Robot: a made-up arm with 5 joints.
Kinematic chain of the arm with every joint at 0, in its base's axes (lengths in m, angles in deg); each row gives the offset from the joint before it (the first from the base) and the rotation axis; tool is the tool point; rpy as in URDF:
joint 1: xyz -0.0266 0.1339 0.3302 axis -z
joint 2: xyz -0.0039 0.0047 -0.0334 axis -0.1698 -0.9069 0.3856
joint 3: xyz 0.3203 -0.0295 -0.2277 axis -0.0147 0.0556 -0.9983
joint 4: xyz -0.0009 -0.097 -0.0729 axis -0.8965 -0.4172 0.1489
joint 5: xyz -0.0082 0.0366 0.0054 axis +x
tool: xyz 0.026 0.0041 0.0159 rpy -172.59 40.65 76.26
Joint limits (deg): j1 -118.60..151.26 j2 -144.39..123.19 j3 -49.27..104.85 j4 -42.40..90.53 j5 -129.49..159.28
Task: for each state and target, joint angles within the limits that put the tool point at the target. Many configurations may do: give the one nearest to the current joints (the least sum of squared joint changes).
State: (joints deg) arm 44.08 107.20 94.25 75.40 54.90
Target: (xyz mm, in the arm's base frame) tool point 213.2 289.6 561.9
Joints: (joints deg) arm 24.24 118.96 103.21 53.44 69.10
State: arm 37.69 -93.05 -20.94 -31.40 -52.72
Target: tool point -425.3 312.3 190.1
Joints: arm 7.30 -132.84 4.35 -31.71 -50.47
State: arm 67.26 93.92 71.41 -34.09 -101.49
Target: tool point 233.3 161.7 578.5
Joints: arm 44.06 112.62 86.58 -42.40 -97.60
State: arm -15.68 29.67 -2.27 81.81 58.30
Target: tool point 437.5 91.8 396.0
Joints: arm 13.38 58.69 -13.58 86.88 60.28
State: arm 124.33 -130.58 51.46 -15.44 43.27
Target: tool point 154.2 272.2 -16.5
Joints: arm 142.35 -81.14 65.51 -14.24 41.08
